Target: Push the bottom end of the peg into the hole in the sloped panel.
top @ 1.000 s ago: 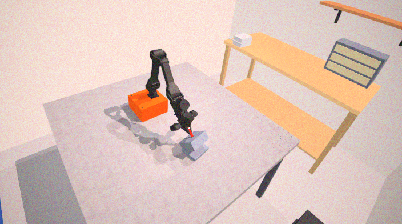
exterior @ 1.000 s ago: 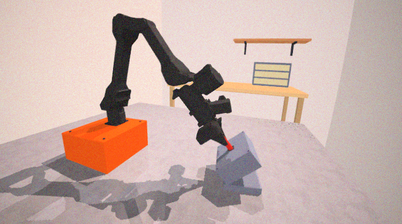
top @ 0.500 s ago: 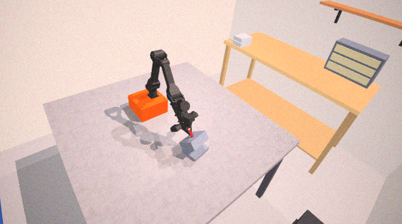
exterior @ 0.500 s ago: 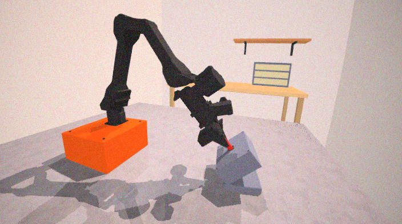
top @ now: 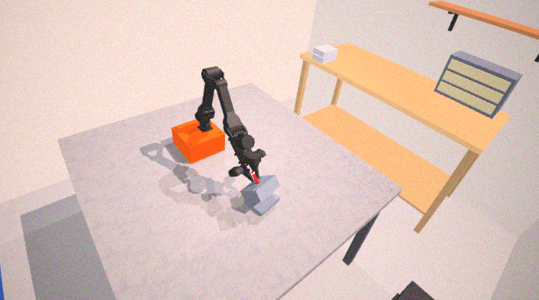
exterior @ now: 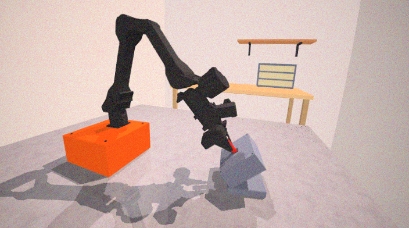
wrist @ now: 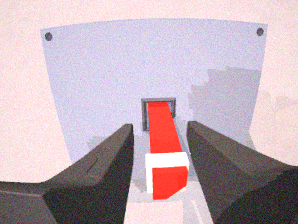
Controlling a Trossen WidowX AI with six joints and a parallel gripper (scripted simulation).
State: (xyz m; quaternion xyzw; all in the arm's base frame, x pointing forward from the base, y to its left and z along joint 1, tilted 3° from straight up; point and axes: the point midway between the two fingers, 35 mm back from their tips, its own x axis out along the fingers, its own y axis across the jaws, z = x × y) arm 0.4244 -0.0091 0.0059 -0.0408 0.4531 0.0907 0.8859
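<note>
Right now my gripper tip is 10 mm below the red peg and 10 mm past it. The rest, counted from my gripper tip: grey sloped panel 30 mm below, 30 mm ahead, 10 mm to the left.
</note>
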